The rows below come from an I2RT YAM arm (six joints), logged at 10 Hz.
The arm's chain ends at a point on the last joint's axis. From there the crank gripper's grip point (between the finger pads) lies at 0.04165 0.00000 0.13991 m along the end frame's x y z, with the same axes.
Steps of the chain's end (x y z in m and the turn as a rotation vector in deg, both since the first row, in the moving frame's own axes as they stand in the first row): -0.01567, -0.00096, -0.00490, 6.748, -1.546, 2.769; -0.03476, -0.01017, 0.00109, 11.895, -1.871, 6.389; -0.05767, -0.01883, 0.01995, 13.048, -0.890, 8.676; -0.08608, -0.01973, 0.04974, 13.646, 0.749, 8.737; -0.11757, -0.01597, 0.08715, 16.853, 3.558, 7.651; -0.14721, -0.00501, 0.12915, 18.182, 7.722, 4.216; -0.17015, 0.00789, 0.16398, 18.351, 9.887, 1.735
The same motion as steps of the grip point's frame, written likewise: -0.01910, -0.01554, -0.00468, 6.748, -1.546, 2.769; -0.03795, -0.03474, -0.00016, 11.895, -1.871, 6.389; -0.05790, -0.04430, 0.01768, 13.048, -0.890, 8.676; -0.08224, -0.04614, 0.04600, 13.646, 0.749, 8.737; -0.10676, -0.04997, 0.07916, 16.853, 3.558, 7.651; -0.12761, -0.04392, 0.11590, 18.182, 7.722, 4.216; -0.14650, -0.03320, 0.14799, 18.351, 9.887, 1.735
